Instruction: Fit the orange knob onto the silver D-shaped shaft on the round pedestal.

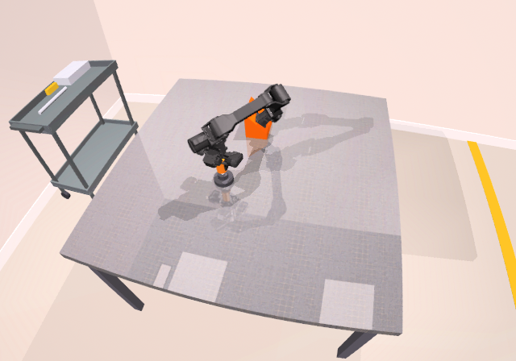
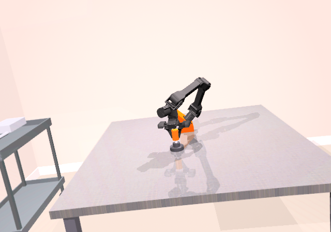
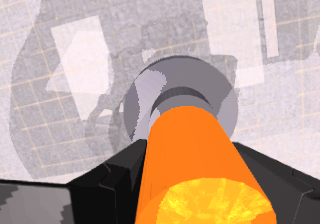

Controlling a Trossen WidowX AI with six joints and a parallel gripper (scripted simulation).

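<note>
My gripper tip is 3 cm below the orange knob. From my gripper tip the other things lie so: round pedestal (4 cm below).
</note>
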